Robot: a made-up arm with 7 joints. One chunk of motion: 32 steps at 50 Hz.
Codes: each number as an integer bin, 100 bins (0 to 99) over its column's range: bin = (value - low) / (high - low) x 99, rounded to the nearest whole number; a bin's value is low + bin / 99 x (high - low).
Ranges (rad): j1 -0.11..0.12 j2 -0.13..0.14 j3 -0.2..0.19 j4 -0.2..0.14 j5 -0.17..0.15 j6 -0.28..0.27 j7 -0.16..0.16
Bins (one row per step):
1: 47 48 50 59 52 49 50
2: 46 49 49 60 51 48 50
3: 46 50 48 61 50 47 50
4: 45 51 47 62 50 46 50
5: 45 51 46 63 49 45 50
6: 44 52 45 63 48 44 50
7: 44 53 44 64 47 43 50
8: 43 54 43 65 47 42 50
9: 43 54 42 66 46 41 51
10: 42 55 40 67 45 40 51
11: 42 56 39 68 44 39 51
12: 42 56 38 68 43 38 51
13: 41 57 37 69 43 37 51
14: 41 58 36 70 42 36 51
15: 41 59 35 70 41 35 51
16: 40 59 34 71 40 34 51
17: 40 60 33 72 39 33 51
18: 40 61 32 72 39 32 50
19: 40 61 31 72 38 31 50
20: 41 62 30 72 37 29 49
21: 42 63 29 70 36 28 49
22: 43 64 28 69 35 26 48
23: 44 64 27 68 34 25 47
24: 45 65 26 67 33 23 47
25: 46 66 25 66 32 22 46
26: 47 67 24 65 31 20 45
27: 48 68 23 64 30 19 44
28: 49 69 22 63 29 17 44
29: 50 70 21 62 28 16 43
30: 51 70 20 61 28 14 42
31: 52 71 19 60 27 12 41
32: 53 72 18 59 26 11 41
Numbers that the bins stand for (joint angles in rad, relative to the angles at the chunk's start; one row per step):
1: -0.0008 0.0009 -0.0030 0.0026 -0.0019 -0.0078 0.0016
2: -0.0031 0.0036 -0.0070 0.0061 -0.0052 -0.0133 0.0016
3: -0.0031 0.0064 -0.0109 0.0095 -0.0084 -0.0189 0.0016
4: -0.0055 0.0091 -0.0148 0.0129 -0.0084 -0.0244 0.0016
5: -0.0055 0.0091 -0.0188 0.0164 -0.0116 -0.0300 0.0016
6: -0.0078 0.0118 -0.0227 0.0164 -0.0148 -0.0356 0.0016
7: -0.0078 0.0145 -0.0267 0.0198 -0.0181 -0.0411 0.0016
8: -0.0101 0.0173 -0.0306 0.0232 -0.0181 -0.0467 0.0016
9: -0.0101 0.0173 -0.0345 0.0267 -0.0213 -0.0522 0.0048
10: -0.0124 0.0200 -0.0424 0.0301 -0.0245 -0.0578 0.0048
11: -0.0124 0.0227 -0.0464 0.0335 -0.0278 -0.0633 0.0048
12: -0.0124 0.0227 -0.0503 0.0335 -0.0310 -0.0689 0.0048
13: -0.0147 0.0255 -0.0542 0.0370 -0.0310 -0.0744 0.0048
14: -0.0147 0.0282 -0.0582 0.0404 -0.0342 -0.0800 0.0048
15: -0.0147 0.0309 -0.0621 0.0404 -0.0375 -0.0856 0.0048
16: -0.0171 0.0309 -0.0661 0.0438 -0.0407 -0.0911 0.0048
17: -0.0171 0.0336 -0.0700 0.0473 -0.0439 -0.0967 0.0048
18: -0.0171 0.0364 -0.0739 0.0473 -0.0439 -0.1022 0.0016
19: -0.0171 0.0364 -0.0779 0.0473 -0.0472 -0.1078 0.0016
20: -0.0147 0.0391 -0.0818 0.0473 -0.0504 -0.1189 -0.0016
21: -0.0124 0.0418 -0.0858 0.0404 -0.0536 -0.1244 -0.0016
22: -0.0101 0.0445 -0.0897 0.0370 -0.0569 -0.1356 -0.0048
23: -0.0078 0.0445 -0.0936 0.0335 -0.0601 -0.1411 -0.0081
24: -0.0055 0.0473 -0.0976 0.0301 -0.0633 -0.1522 -0.0081
25: -0.0031 0.0500 -0.1015 0.0267 -0.0666 -0.1578 -0.0113
26: -0.0008 0.0527 -0.1055 0.0232 -0.0698 -0.1689 -0.0145
27: 0.0015 0.0555 -0.1094 0.0198 -0.0730 -0.1744 -0.0178
28: 0.0038 0.0582 -0.1133 0.0164 -0.0763 -0.1856 -0.0178
29: 0.0062 0.0609 -0.1173 0.0129 -0.0795 -0.1911 -0.0210
30: 0.0085 0.0609 -0.1212 0.0095 -0.0795 -0.2022 -0.0242
31: 0.0108 0.0636 -0.1252 0.0061 -0.0827 -0.2133 -0.0275
32: 0.0131 0.0664 -0.1291 0.0026 -0.0860 -0.2189 -0.0275

